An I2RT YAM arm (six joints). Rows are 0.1 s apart.
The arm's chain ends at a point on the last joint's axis. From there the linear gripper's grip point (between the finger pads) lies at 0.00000 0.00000 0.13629 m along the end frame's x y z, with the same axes.
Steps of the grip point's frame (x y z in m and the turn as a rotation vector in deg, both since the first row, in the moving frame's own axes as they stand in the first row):
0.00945 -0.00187 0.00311 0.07 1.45 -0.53
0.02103 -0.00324 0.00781 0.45 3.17 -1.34
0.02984 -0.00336 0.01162 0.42 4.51 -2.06
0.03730 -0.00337 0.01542 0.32 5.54 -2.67
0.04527 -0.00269 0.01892 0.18 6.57 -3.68
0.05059 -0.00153 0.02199 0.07 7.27 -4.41
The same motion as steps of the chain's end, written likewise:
0.00600 -0.00169 0.00315 0.07 1.45 -0.53
0.01351 -0.00208 0.00802 0.45 3.17 -1.34
0.01914 -0.00217 0.01205 0.42 4.51 -2.06
0.02417 -0.00230 0.01606 0.32 5.54 -2.67
0.02970 -0.00176 0.01982 0.18 6.57 -3.68
0.03337 -0.00070 0.02309 0.07 7.27 -4.41

